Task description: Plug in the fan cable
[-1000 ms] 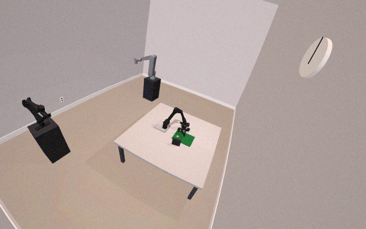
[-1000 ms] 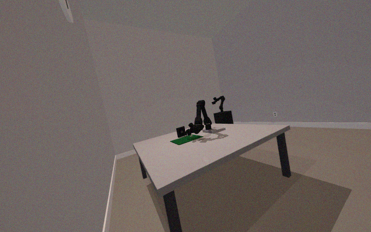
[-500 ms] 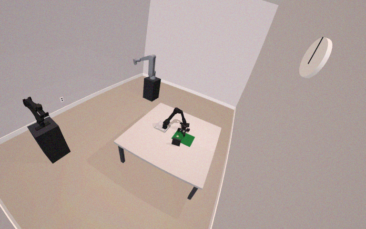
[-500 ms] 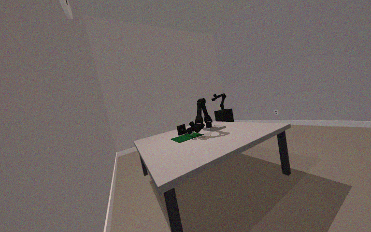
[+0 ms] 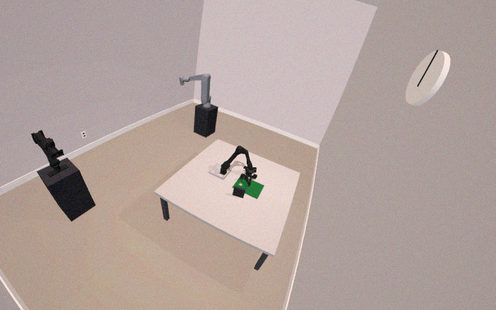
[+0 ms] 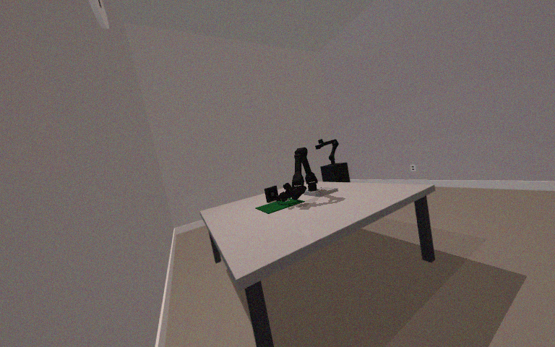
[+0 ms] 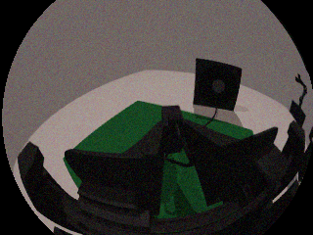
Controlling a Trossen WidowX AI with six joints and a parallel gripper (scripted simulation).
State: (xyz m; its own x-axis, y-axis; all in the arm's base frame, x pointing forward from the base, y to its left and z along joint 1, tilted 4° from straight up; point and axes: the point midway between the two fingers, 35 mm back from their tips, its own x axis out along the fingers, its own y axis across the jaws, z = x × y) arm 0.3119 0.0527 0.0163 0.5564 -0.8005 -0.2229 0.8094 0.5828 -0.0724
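Right now the green board is 8 cm below my gripper tip. From my gripper tip the other things lie so: pale header 8 cm behind, 6 cm below, 4 cm to the right; then black fan 19 cm to the right, 3 cm behind; then black plug 1 cm below.
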